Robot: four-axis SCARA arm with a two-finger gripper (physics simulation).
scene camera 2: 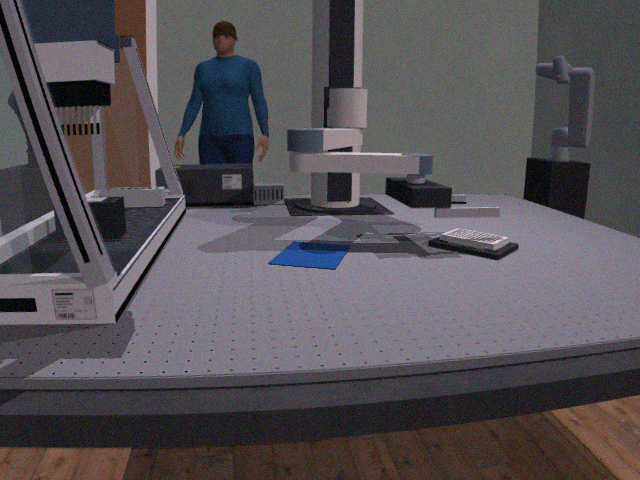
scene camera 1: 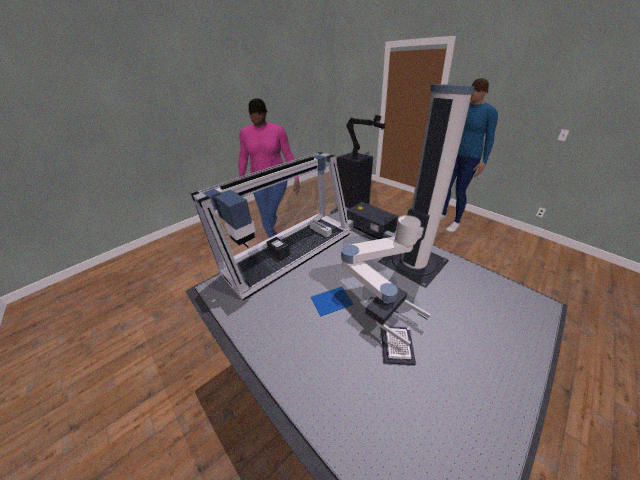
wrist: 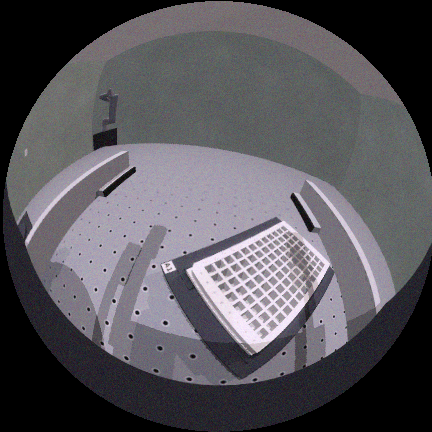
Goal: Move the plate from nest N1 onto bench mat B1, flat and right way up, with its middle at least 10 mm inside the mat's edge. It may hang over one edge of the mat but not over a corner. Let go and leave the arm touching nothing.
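Seen in the pictures: gripper, fingertip midpoint: [scene camera 2: 480, 205] [scene camera 1: 420, 329] [wrist: 212, 167]; arm's base, link origin: [scene camera 2: 334, 209] [scene camera 1: 413, 262].
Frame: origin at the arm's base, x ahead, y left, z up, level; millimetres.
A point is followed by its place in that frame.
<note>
The white plate [scene camera 1: 399, 349] {x 547, y 238, z 38 mm} [scene camera 2: 473, 237] {x 531, y 210, z 38 mm} [wrist: 262, 277] {x 506, y 207, z 38 mm}, with a grid of wells, lies flat in the dark nest N1 [scene camera 1: 399, 361] {x 581, y 263, z 25 mm} [scene camera 2: 465, 250] {x 567, y 175, z 20 mm} [wrist: 196, 307] {x 460, y 180, z 25 mm}. An A1 label marks one nest corner. The flat blue bench mat B1 [scene camera 1: 328, 303] {x 563, y -139, z 15 mm} [scene camera 2: 310, 258] {x 572, y -148, z 15 mm} bears nothing; a shadow falls on part of it. It does not show in the wrist view. My gripper [scene camera 1: 419, 329] {x 452, y 261, z 94 mm} [scene camera 2: 482, 205] {x 452, y 261, z 94 mm} [wrist: 212, 167] {x 452, y 261, z 94 mm} is open and empty, with its fingers wide apart above the table. In scene camera 1 one finger crosses in front of the plate's far end. In the wrist view the plate sits nearer the right finger and is turned relative to the fingers.
A framed gantry machine [scene camera 1: 297, 263] {x 496, y -450, z 37 mm} [scene camera 2: 105, 310] {x 850, y -462, z 32 mm} stands beyond the mat on the left. A dark box [scene camera 1: 371, 219] {x -46, y -351, z 128 mm} [scene camera 2: 217, 186] {x -35, y -360, z 74 mm} stands at the back, near my arm's column [scene camera 1: 455, 129] {x 44, y 61, z 743 mm} [scene camera 2: 338, 51] {x 77, y -10, z 470 mm}. Two people stand beyond the table.
</note>
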